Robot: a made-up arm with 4 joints. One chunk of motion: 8 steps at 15 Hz.
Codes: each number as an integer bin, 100 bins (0 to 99) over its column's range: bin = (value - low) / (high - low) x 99, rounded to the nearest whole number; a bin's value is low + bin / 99 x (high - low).
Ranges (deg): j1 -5..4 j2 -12..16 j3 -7..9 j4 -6..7
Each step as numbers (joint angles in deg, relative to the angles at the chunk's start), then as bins.
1 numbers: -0.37 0.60 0.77 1.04
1 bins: 51 45 48 54
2 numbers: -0.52 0.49 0.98 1.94
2 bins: 49 44 49 60
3 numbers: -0.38 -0.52 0.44 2.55
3 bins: 51 41 46 65
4 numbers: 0.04 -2.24 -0.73 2.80
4 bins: 55 35 39 67
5 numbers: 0.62 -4.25 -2.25 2.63
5 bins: 62 27 29 66
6 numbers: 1.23 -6.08 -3.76 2.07
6 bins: 69 21 20 61
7 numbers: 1.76 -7.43 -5.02 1.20
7 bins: 74 16 12 55
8 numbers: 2.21 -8.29 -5.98 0.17
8 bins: 79 13 6 47
